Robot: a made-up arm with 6 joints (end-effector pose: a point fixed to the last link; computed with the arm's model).
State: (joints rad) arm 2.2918 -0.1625 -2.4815 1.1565 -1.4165 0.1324
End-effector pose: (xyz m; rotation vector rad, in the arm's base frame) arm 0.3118 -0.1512 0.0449 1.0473 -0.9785 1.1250
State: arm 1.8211 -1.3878 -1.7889 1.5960 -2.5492 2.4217
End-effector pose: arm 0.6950 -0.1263 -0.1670 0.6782 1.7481 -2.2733
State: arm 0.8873 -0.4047 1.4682 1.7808 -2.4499 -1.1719
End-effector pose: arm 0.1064 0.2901 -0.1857 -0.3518 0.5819 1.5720
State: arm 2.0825 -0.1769 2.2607 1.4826 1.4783 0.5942
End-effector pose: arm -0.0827 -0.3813 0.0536 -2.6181 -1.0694 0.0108
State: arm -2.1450 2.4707 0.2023 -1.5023 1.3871 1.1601
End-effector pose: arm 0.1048 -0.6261 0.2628 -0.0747 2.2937 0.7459
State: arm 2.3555 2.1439 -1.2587 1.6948 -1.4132 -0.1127
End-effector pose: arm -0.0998 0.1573 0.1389 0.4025 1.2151 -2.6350
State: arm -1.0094 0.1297 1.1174 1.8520 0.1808 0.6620
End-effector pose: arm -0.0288 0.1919 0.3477 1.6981 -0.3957 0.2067
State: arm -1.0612 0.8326 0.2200 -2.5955 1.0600 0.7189
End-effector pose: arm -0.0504 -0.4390 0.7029 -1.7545 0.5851 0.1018
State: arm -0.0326 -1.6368 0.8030 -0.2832 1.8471 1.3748
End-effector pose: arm 0.0110 -0.0751 0.3965 -0.5382 -1.0107 1.0246
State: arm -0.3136 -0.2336 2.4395 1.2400 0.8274 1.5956
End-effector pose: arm -0.1881 0.0633 0.2403 -0.9108 0.1830 0.8896
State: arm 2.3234 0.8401 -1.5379 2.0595 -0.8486 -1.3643
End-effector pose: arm 0.0270 0.3282 0.2759 1.1615 0.1441 0.4285
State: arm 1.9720 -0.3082 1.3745 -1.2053 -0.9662 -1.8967
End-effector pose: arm 0.2716 0.2031 -0.5353 1.5720 0.9132 -1.0086
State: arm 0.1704 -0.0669 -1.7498 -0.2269 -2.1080 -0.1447
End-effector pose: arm 0.3928 -0.1608 -0.1804 0.9257 -1.2717 1.6592
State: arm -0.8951 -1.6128 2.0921 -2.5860 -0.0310 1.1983
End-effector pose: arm -0.4979 0.4416 -0.1527 -1.8923 0.4826 -1.8852
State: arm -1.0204 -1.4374 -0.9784 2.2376 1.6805 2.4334
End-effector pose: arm 0.3542 -0.4059 0.1628 -1.9886 -0.7553 -0.3300
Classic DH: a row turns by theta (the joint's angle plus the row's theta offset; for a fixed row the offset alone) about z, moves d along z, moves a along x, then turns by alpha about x. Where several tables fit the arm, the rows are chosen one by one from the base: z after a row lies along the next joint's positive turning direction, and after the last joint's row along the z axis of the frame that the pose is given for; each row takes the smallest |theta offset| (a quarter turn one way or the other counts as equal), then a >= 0, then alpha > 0; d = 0 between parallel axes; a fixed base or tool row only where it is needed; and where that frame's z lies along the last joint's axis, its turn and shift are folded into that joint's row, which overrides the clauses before.
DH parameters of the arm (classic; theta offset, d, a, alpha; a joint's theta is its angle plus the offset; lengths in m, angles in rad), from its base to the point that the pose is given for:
base (fixed): -1.5708 0.1908 0 1.5708
joint 1: 0 -0.0719 -0.0912 1.5708
joint 2: 0 -0.0265 0.0149 -1.5708
joint 3: 1.2817 0 0.4033 3.1416
joint 4: 1.2817 0.1277 0.173 -1.5708
joint 5: 0.1765 0 0.2626 3.1416
joint 6: 0.9397 0 -0.1629 0
tool (fixed): 0.8075 -0.1782 0 0

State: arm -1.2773 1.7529 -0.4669 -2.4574 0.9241 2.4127
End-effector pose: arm -0.1746 -0.6126 0.7661 0.8952 1.8031 1.1135
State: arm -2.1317 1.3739 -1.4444 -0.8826 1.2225 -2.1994
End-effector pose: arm -0.5513 0.3115 0.4141 1.3468 -1.6771 0.2634
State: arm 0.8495 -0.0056 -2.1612 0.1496 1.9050 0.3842
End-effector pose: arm 0.0835 -0.1476 0.1926 1.1450 1.0984 -1.2204
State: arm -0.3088 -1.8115 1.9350 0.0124 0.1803 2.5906
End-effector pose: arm -0.3463 -0.1540 0.7755 2.3278 -0.4642 -1.4838
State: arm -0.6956 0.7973 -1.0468 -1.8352 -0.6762 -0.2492
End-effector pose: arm -0.4113 -0.5545 0.0379 0.0280 0.5380 -0.1715
